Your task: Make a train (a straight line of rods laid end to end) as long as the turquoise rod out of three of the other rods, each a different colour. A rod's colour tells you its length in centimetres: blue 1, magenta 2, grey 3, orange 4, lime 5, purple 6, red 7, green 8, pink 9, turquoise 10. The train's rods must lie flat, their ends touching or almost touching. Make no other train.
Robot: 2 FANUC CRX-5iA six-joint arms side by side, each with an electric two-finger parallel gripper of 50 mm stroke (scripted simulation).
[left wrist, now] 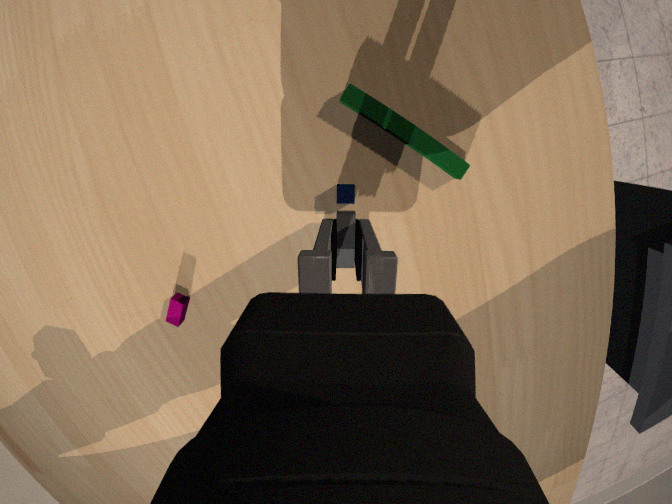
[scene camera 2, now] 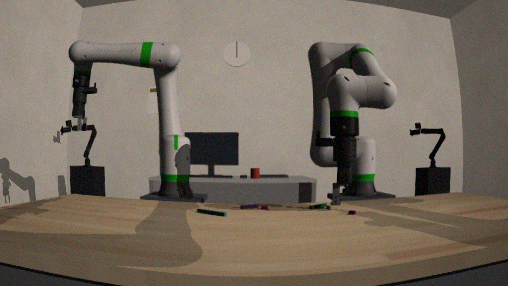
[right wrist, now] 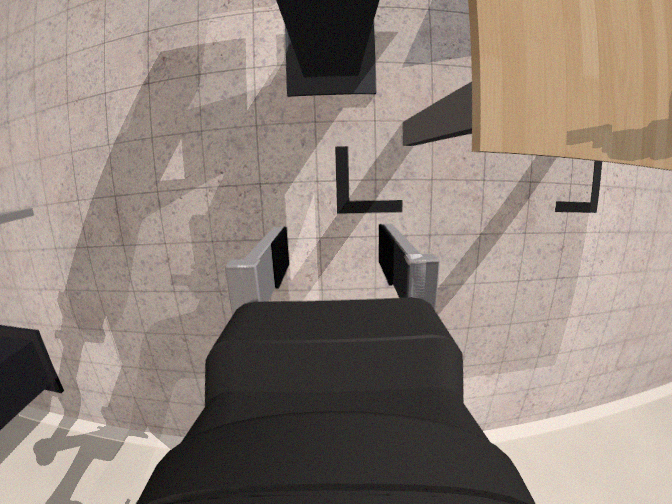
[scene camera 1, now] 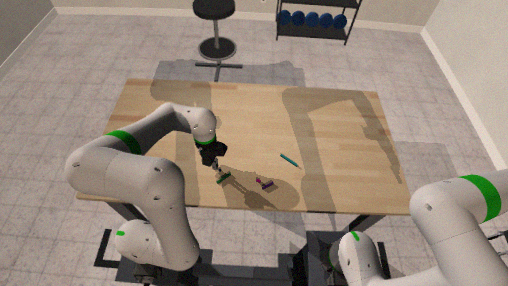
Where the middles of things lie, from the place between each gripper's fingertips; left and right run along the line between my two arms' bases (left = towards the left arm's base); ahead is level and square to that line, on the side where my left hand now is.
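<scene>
My right gripper: 28 cm above the green rod (left wrist: 357,100), 99 cm to the right of it, 35 cm short of it.
My left gripper (scene camera 2: 335,204): 30 mm above the rod, 50 mm past it, 50 mm to the left of it.
</scene>
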